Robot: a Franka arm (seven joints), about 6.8 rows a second.
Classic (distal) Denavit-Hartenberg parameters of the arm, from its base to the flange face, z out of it. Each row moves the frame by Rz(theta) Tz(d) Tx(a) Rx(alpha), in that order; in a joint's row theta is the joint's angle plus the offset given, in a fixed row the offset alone. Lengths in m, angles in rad.
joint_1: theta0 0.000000; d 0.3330; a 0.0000; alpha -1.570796
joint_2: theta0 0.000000; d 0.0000; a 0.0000; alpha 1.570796
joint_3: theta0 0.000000; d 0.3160; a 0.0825; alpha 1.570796
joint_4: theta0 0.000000; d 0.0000; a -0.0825; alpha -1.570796
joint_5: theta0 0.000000; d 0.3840; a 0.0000; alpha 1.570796
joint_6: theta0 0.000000; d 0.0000; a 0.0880; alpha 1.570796
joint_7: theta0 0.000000; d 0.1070; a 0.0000; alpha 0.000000
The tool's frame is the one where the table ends.
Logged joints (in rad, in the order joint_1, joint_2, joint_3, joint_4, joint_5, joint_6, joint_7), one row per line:
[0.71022 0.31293 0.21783 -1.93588 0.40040 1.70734 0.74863]
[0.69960 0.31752 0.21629 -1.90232 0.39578 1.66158 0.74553]
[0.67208 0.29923 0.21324 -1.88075 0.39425 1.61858 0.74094]
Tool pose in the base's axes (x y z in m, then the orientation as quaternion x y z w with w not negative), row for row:
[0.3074 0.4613 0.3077 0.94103 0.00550 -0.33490 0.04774]
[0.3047 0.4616 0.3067 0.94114 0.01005 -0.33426 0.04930]
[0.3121 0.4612 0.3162 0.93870 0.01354 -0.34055 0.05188]
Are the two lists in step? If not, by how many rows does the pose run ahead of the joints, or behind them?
The pose runs 1 row behind the joints: the pose in row i belongs to the joints in row i - 1.
